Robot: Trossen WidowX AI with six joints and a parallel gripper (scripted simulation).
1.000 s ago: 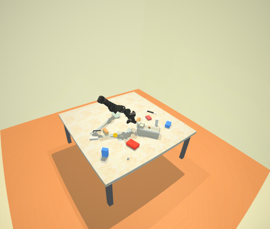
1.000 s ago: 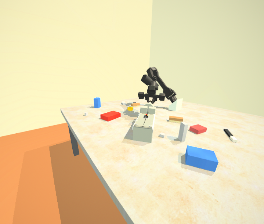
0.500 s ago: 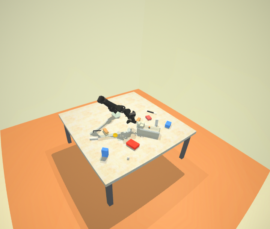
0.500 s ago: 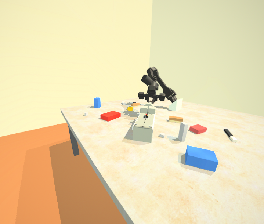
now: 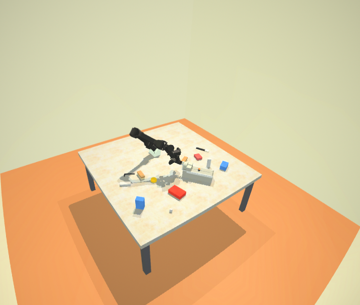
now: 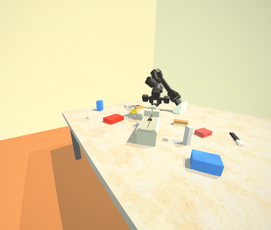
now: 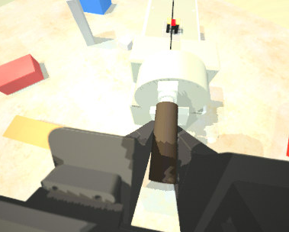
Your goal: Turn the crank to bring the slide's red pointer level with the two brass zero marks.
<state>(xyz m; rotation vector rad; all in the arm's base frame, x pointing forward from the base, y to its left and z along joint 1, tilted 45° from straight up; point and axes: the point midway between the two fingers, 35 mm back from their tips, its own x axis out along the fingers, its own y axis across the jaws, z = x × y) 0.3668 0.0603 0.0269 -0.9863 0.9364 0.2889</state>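
Now: the crank 10 mm above my gripper tip. Round my gripper tip: brown crank handle (20 mm above, 10 mm to the right, 10 mm behind); red pointer (130 mm ahead, 100 mm to the left, 10 mm below); yellow disc (260 mm to the right, 90 mm below, 30 mm behind).
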